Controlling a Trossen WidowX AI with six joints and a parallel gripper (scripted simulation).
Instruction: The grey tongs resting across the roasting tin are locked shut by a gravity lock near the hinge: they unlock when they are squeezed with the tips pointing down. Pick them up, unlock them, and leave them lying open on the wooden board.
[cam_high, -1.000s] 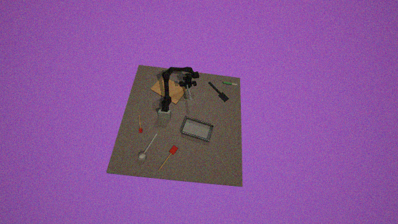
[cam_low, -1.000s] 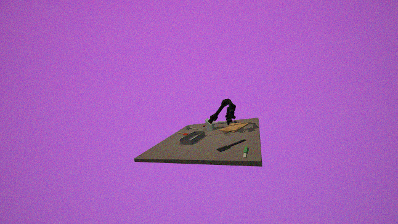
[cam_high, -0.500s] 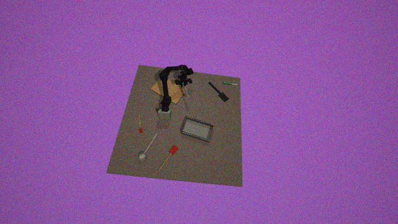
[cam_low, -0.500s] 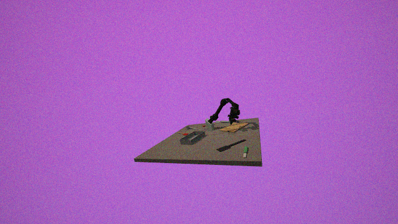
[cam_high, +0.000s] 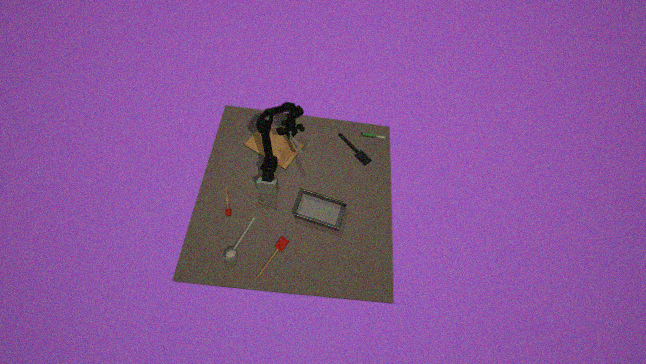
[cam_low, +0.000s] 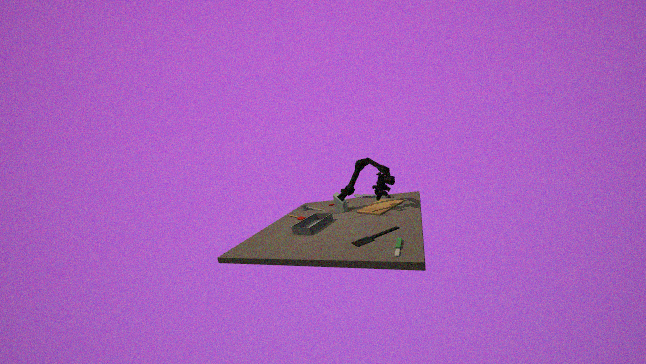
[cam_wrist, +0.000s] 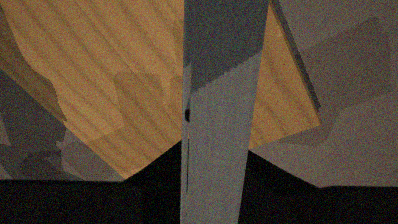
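The yellow lock piece lies 40 mm to the left of my gripper tip, 20 mm behind it and 20 mm above it. From my gripper tip the other things lie so: roasting tin: 470 mm to the right, 270 mm ahead, 70 mm below; then black spatula: 480 mm ahead, 90 mm below, 50 mm to the left; then wooden board: 110 mm behind, 90 mm below, 10 mm to the right.
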